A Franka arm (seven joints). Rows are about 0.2 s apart.
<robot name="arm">
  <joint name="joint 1" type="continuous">
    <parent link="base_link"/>
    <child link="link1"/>
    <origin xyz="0 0 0.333" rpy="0 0 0"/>
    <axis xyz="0 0 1"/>
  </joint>
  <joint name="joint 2" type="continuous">
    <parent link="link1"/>
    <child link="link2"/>
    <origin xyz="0 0 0" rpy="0 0 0"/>
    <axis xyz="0 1 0"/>
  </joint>
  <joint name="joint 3" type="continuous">
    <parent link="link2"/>
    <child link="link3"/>
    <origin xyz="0 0 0.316" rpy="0 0 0"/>
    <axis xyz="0 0 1"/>
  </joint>
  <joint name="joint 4" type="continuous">
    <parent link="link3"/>
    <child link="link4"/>
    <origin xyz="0.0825 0 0" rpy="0 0 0"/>
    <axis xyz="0 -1 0"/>
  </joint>
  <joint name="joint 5" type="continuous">
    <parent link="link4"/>
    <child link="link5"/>
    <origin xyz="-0.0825 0 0.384" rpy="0 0 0"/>
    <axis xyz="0 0 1"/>
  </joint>
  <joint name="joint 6" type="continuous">
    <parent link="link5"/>
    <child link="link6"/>
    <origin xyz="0 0 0" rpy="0 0 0"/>
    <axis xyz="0 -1 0"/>
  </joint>
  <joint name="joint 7" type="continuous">
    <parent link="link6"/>
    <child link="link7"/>
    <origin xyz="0.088 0 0" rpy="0 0 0"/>
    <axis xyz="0 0 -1"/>
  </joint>
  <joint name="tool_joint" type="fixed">
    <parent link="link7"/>
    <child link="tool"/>
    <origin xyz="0 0 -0.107" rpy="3.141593 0 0"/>
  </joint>
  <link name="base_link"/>
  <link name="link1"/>
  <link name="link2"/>
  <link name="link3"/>
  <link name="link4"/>
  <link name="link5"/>
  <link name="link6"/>
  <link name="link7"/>
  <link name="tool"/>
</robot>
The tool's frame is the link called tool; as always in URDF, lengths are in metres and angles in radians. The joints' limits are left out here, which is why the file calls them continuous.
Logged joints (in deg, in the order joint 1, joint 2, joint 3, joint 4, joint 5, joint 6, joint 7), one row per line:
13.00, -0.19, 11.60, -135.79, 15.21, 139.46, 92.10
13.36, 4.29, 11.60, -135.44, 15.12, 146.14, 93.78
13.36, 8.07, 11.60, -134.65, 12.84, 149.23, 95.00
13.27, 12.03, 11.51, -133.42, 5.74, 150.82, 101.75
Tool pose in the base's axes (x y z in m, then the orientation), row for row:
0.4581, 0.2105, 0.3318, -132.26, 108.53, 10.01
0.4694, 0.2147, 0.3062, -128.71, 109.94, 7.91
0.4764, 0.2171, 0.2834, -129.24, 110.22, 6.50
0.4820, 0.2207, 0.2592, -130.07, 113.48, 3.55
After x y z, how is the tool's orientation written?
As a rotation vector, in degrees.
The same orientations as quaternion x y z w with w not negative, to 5 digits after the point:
-0.76955, 0.63147, 0.05824, 0.07514
-0.75633, 0.64603, 0.04648, 0.09188
-0.75741, 0.64595, 0.03809, 0.08732
-0.75182, 0.65593, 0.02052, 0.06408

